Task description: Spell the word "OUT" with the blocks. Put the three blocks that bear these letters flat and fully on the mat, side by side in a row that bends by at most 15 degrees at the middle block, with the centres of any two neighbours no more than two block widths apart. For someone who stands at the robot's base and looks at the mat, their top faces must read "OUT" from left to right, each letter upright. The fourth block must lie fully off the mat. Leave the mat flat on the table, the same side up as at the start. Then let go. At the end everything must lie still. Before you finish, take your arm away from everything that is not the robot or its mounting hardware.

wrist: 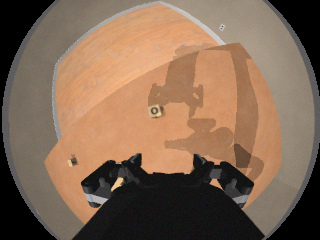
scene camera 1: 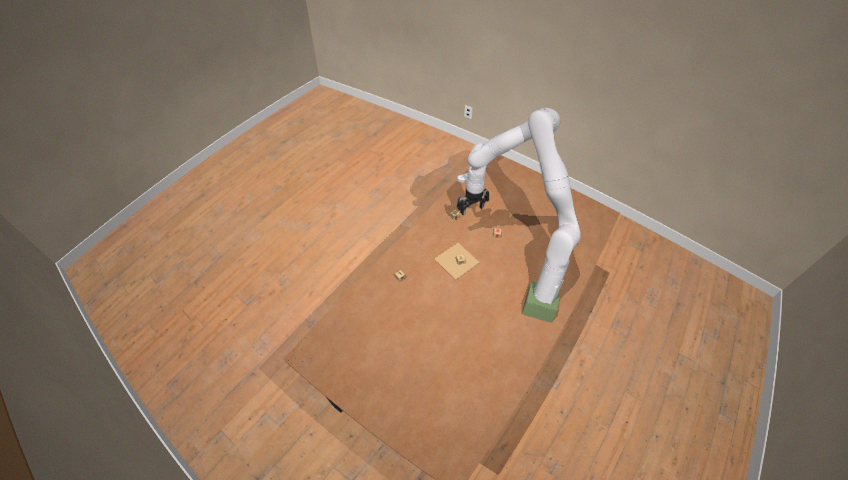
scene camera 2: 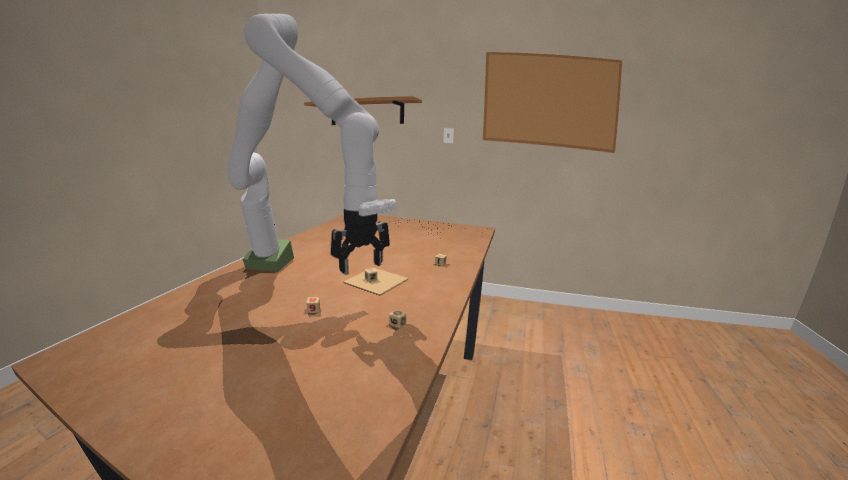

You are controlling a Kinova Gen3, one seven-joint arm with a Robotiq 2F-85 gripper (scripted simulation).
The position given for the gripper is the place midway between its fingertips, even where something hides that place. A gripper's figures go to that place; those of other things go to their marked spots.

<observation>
The gripper (scene camera 2: 361, 269): 0.79 m from the lens. A mat (scene camera 2: 386, 281) is 1.00 m from the lens.
</observation>
